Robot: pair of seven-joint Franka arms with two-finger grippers.
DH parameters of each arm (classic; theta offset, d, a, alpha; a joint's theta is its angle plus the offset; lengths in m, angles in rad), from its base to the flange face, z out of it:
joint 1: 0 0.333 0 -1.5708
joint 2: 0 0 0 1.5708
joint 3: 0 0.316 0.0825 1.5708
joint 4: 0 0 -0.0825 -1.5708
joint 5: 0 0.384 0 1.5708
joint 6: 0 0 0.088 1.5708
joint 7: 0 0.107 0 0
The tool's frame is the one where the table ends.
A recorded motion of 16 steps. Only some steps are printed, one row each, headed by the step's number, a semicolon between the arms.
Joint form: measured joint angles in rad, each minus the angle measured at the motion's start. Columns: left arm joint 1, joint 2, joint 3, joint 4, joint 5, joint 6, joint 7; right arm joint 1, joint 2, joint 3, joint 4, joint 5, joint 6, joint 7.
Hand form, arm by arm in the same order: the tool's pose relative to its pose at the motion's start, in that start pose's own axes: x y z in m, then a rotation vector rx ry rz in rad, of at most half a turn. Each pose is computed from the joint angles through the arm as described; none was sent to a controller.
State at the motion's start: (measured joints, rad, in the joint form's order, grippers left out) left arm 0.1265 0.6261 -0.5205 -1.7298 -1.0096 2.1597 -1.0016; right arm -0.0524 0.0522 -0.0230 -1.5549 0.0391 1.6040 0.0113
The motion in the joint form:
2: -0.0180 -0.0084 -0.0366 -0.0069 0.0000 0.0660 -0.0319; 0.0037 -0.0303 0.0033 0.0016 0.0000 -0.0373 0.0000
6: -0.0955 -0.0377 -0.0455 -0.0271 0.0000 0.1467 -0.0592; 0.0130 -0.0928 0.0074 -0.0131 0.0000 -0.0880 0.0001
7: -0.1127 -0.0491 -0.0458 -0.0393 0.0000 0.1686 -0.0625; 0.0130 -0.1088 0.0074 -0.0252 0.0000 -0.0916 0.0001
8: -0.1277 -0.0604 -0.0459 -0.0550 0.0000 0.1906 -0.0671; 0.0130 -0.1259 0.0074 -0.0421 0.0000 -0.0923 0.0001
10: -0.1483 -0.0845 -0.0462 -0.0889 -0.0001 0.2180 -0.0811; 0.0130 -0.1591 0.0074 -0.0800 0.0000 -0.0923 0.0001
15: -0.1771 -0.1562 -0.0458 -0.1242 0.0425 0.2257 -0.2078; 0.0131 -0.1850 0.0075 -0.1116 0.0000 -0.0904 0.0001
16: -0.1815 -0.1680 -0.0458 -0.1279 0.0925 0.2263 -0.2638; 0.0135 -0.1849 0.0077 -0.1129 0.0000 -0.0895 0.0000
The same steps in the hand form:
2: -0.0199 -0.0022 0.0187 -0.0164 0.0159 -0.0020; -0.0126 -0.0042 -0.0145 0.0007 -0.0057 -0.0082
6: -0.0516 -0.0150 0.0560 -0.0123 0.0585 0.0251; -0.0373 -0.0117 -0.0371 0.0015 -0.0092 -0.0234
7: -0.0575 -0.0200 0.0635 -0.0131 0.0732 0.0328; -0.0428 -0.0115 -0.0397 0.0018 -0.0089 -0.0236
8: -0.0614 -0.0257 0.0703 -0.0138 0.0890 0.0361; -0.0483 -0.0113 -0.0408 0.0020 -0.0094 -0.0236
10: -0.0667 -0.0375 0.0800 -0.0085 0.1141 0.0329; -0.0591 -0.0108 -0.0403 0.0025 -0.0141 -0.0235
15: -0.0970 -0.0520 0.0827 0.0021 0.1652 -0.0098; -0.0673 -0.0105 -0.0390 0.0028 -0.0179 -0.0235
16: -0.1023 -0.0540 0.0826 0.0111 0.2005 -0.0202; -0.0672 -0.0108 -0.0384 0.0027 -0.0185 -0.0241

